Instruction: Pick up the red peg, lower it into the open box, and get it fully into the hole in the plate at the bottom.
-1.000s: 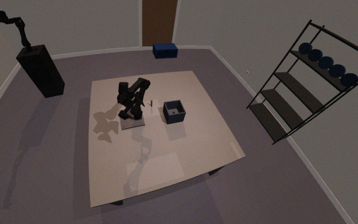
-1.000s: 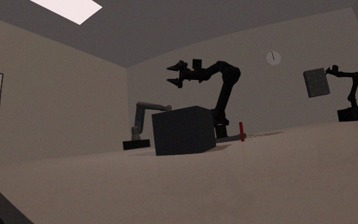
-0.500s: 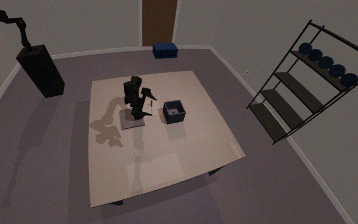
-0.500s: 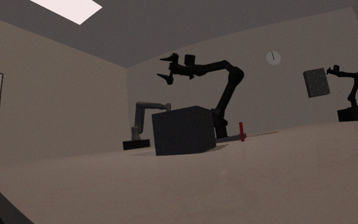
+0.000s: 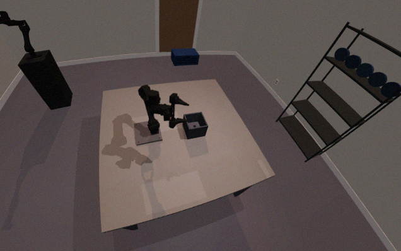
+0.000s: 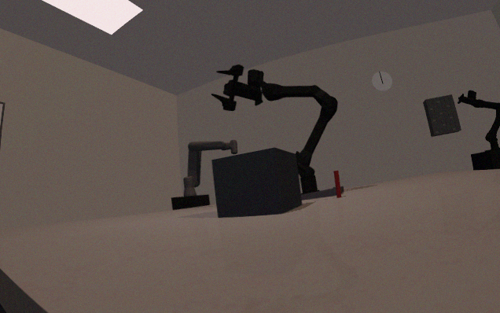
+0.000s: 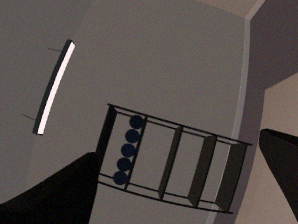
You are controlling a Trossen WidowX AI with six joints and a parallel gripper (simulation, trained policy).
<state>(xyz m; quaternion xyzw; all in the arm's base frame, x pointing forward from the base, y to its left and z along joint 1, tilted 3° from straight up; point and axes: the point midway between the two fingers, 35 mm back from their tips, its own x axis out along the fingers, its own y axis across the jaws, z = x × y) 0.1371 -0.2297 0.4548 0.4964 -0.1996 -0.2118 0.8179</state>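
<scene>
The red peg is 430 mm below my gripper tip, 380 mm to the left of it and 10 mm ahead of it. Also, from my gripper tip: light plate 430 mm below, 190 mm to the left, 170 mm ahead.
</scene>
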